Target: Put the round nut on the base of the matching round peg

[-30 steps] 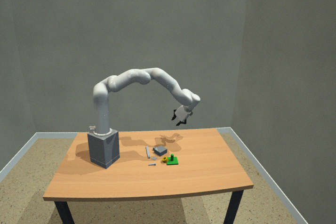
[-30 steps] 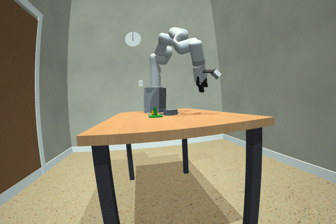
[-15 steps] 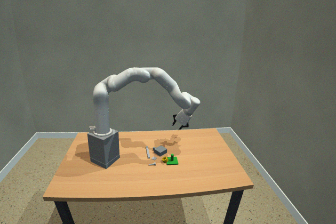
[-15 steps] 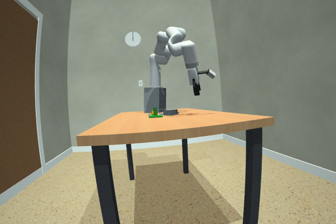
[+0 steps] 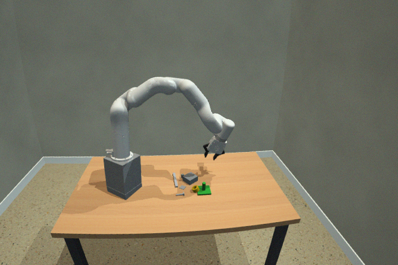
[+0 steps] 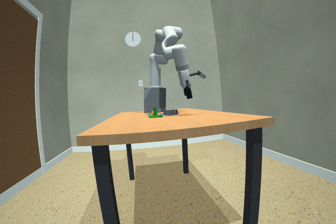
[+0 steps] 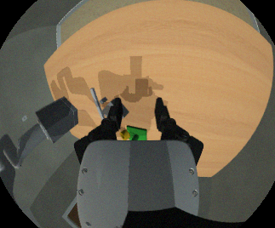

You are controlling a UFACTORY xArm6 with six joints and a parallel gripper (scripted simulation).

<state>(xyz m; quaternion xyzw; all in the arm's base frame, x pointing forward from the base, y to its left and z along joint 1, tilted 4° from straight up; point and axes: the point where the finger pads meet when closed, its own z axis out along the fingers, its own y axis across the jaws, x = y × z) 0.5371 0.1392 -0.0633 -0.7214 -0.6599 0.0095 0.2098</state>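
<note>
Right now the small square piece is 19 cm behind my hand, 15 cm to the right of it and 13 cm below it. The rest, counted from my hand: bolt-like piece 20 cm behind, 22 cm to the right, 12 cm below; then grey block 14 cm behind, 9 cm to the right, 11 cm below; then long bar 23 cm behind, 8 cm to the right, 12 cm below.
</note>
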